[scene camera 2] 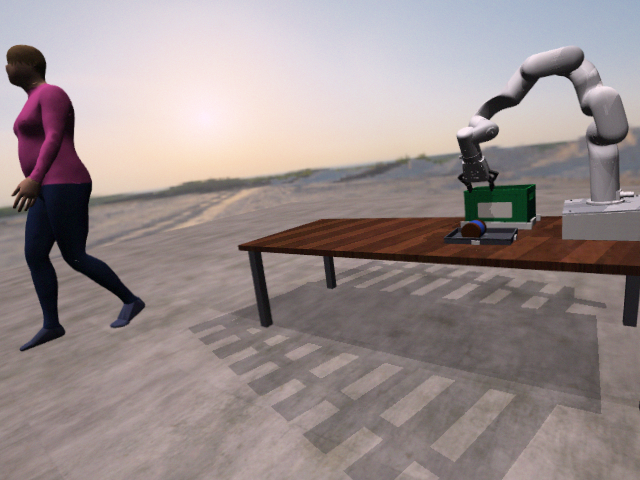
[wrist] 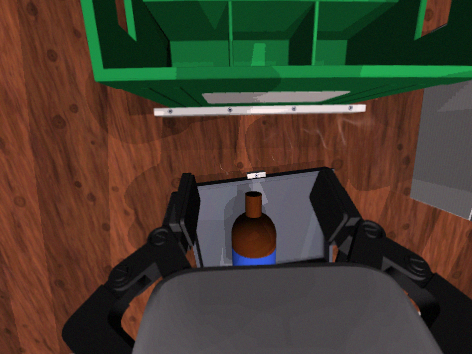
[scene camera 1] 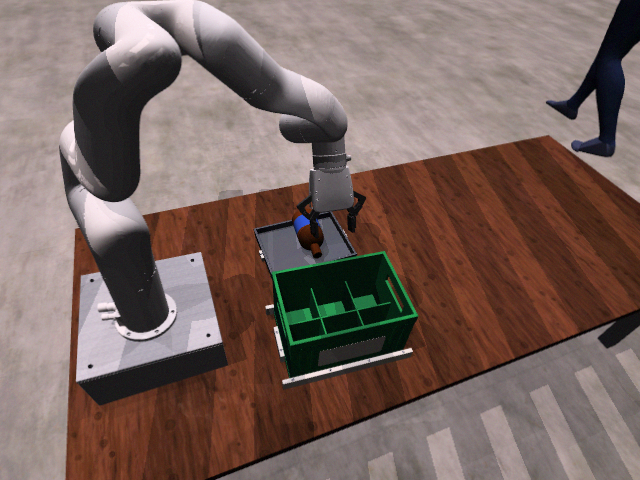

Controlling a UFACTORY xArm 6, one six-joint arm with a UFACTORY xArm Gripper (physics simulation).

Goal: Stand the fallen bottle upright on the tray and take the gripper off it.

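Seen in the pictures: gripper, fingertip midpoint: [scene camera 2: 481, 190] [wrist: 255, 184] [scene camera 1: 333, 234]; arm's base, link origin: [scene camera 2: 605, 202] [scene camera 1: 147, 316].
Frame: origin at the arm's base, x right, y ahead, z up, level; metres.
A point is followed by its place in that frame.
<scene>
The brown bottle [scene camera 1: 308, 240] @[x -0.231, y 0.389, z -0.050 m] [scene camera 2: 471, 229] @[x -0.343, y 0.385, z -0.057 m] [wrist: 254, 237] @[x -0.245, y 0.407, z -0.036 m] with a blue band lies on its side on the grey tray [scene camera 1: 281, 253] @[x -0.240, y 0.314, z -0.106 m] [scene camera 2: 498, 238] @[x -0.339, y 0.281, z -0.086 m] [wrist: 300, 220] @[x -0.248, y 0.310, z -0.106 m]. Its neck points towards the green crate, and its base faces scene camera 2. My gripper [scene camera 1: 333, 229] @[x -0.134, y 0.434, z 0.072 m] [scene camera 2: 480, 189] @[x -0.134, y 0.434, z 0.072 m] [wrist: 255, 184] @[x -0.134, y 0.434, z 0.072 m] is open and empty, above the bottle and apart from it. In the wrist view the neck and shoulder show between the two fingers, and the gripper body hides the lower part of the bottle.
A green crate [scene camera 1: 305, 356] @[x 0.138, y 0.330, z 0.001 m] [scene camera 2: 470, 206] @[x -0.071, y 0.519, z -0.009 m] [wrist: 250, 72] @[x -0.059, y 0.445, z 0.063 m] with divided compartments stands beside the tray, with white strips [scene camera 1: 351, 366] @[x 0.135, y 0.438, z -0.082 m] [wrist: 260, 110] @[x -0.066, y 0.413, z -0.082 m] along its foot. The robot's base plate [scene camera 1: 196, 310] @[x -0.006, y 0.103, z -0.004 m] [scene camera 2: 599, 222] @[x -0.165, y -0.010, z -0.047 m] [wrist: 445, 150] @[x -0.095, y 0.124, z -0.066 m] is nearby. A person [scene camera 1: 610, 82] [scene camera 2: 46, 139] is beyond the table.
</scene>
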